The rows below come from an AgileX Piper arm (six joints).
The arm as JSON. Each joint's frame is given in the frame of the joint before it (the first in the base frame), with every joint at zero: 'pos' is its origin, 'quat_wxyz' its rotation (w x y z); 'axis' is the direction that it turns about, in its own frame. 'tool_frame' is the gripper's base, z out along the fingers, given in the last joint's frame.
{
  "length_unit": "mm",
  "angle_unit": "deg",
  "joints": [
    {
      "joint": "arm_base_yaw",
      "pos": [
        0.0,
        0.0,
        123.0
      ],
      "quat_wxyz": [
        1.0,
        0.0,
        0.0,
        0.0
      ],
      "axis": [
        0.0,
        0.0,
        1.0
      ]
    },
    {
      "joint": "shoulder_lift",
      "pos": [
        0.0,
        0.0,
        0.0
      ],
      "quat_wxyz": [
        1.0,
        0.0,
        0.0,
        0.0
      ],
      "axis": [
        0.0,
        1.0,
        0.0
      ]
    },
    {
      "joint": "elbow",
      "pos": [
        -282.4,
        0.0,
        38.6
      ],
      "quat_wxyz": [
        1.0,
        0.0,
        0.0,
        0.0
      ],
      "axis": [
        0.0,
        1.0,
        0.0
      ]
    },
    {
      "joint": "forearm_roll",
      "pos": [
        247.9,
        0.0,
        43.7
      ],
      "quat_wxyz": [
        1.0,
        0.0,
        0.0,
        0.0
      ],
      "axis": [
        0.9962,
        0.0,
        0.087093
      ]
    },
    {
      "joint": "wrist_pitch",
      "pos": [
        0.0,
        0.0,
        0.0
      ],
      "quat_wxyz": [
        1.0,
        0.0,
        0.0,
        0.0
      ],
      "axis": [
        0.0,
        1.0,
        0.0
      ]
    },
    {
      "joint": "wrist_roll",
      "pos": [
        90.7,
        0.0,
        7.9
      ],
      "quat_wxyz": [
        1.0,
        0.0,
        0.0,
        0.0
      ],
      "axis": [
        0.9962,
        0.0,
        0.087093
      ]
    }
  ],
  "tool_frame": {
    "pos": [
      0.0,
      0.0,
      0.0
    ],
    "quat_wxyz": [
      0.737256,
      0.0,
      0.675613,
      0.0
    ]
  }
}
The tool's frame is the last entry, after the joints.
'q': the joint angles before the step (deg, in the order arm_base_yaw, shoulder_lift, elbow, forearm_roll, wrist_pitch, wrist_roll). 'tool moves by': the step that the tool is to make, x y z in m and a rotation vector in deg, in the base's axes. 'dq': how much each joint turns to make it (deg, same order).
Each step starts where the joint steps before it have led.
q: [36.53, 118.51, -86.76, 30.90, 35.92, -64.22]
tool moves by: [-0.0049, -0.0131, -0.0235, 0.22, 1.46, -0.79]
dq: [-1.22, -0.01, 5.82, 5.67, -3.47, -6.02]
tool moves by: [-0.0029, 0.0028, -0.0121, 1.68, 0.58, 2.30]
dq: [0.00, 1.29, 1.20, 6.66, -0.45, -7.70]
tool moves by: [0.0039, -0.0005, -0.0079, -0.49, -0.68, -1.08]
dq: [-0.12, 1.13, -0.02, -0.02, -1.86, -0.08]
